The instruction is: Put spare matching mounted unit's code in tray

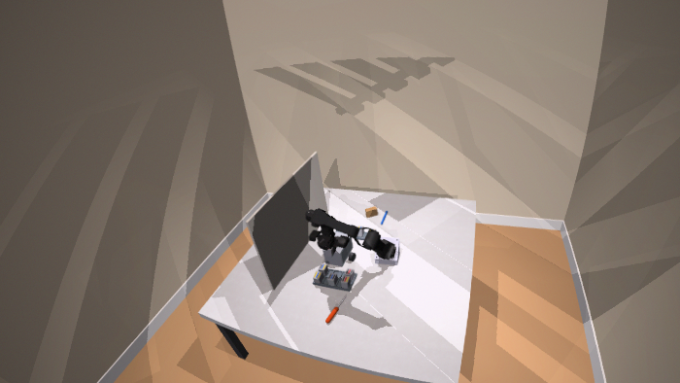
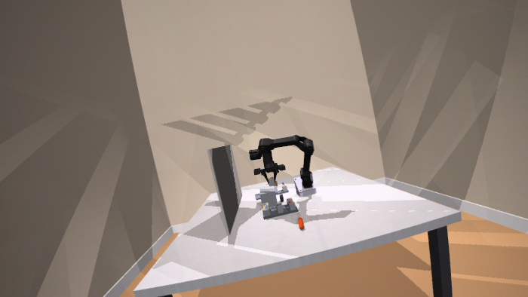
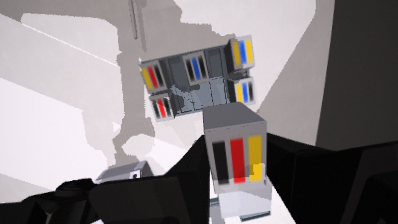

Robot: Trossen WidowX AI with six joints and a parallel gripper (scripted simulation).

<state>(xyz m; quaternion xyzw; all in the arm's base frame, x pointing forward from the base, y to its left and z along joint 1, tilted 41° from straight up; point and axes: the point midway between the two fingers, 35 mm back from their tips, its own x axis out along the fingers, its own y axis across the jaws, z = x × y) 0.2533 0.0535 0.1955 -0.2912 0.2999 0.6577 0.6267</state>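
The dark grey rimmed tray is 9 cm ahead of my gripper tip, 35 cm to the right of it and 17 cm below it. The rest, counted from my gripper tip: grey holder 5 cm behind, 33 cm to the right, 16 cm below; grey mounted unit 4 cm ahead, 14 cm to the right, 12 cm below; tall grey panel 27 cm ahead, 15 cm to the right, 6 cm above.
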